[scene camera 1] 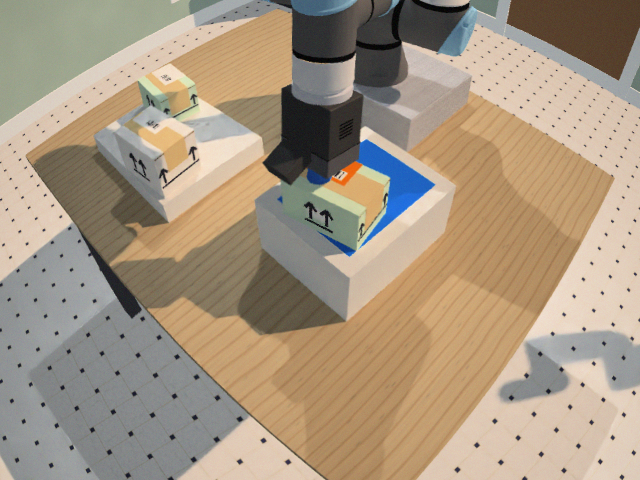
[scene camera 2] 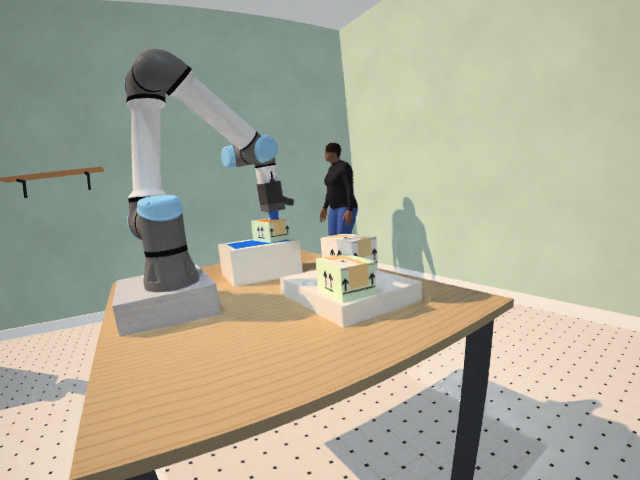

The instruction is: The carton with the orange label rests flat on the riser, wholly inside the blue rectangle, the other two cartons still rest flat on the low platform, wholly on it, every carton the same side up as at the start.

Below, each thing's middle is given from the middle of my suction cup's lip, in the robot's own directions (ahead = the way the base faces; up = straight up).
I see my suction cup 150 mm above the riser (scene camera 1: 419, 200), 70 mm past it and 20 mm to the right of it. The rest, counted from my suction cup: low platform (scene camera 1: 225, 147) 420 mm to the right, 180 mm below, 10 mm ahead; then white carton (scene camera 1: 162, 152) 340 mm to the right, 110 mm below, 80 mm ahead.
